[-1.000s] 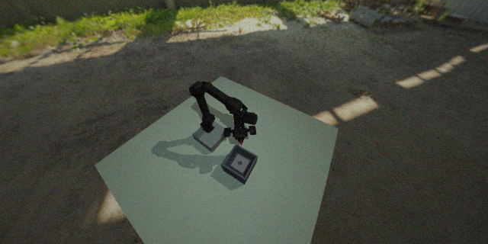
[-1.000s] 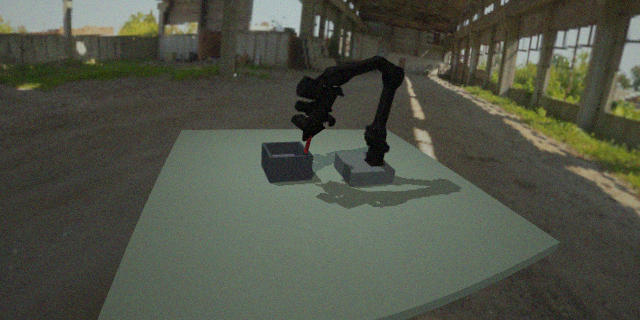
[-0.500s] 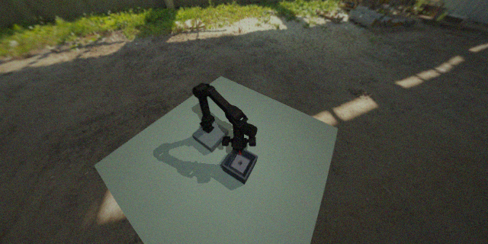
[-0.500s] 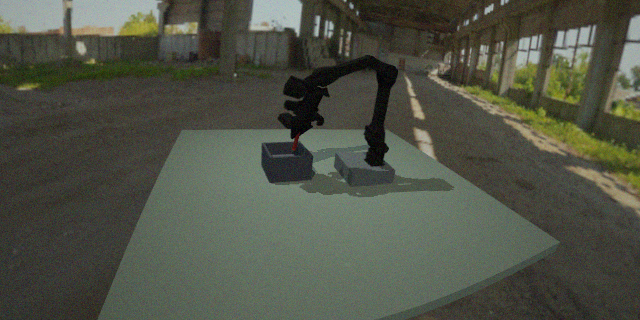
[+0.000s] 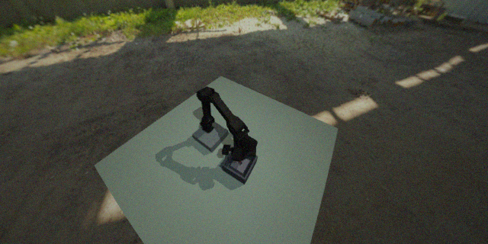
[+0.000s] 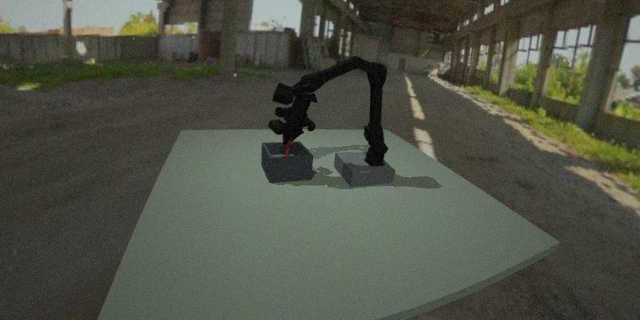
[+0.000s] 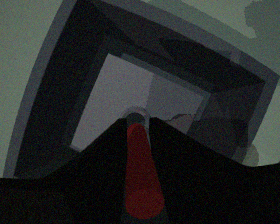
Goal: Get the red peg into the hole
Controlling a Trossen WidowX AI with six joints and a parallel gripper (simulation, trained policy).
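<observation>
My gripper tip is 10 mm past the red peg and 10 mm to the right of it. Also, from my gripper tip: dark box (10 mm to the left, 90 mm below); then plate (10 mm to the left, 70 mm below).
</observation>
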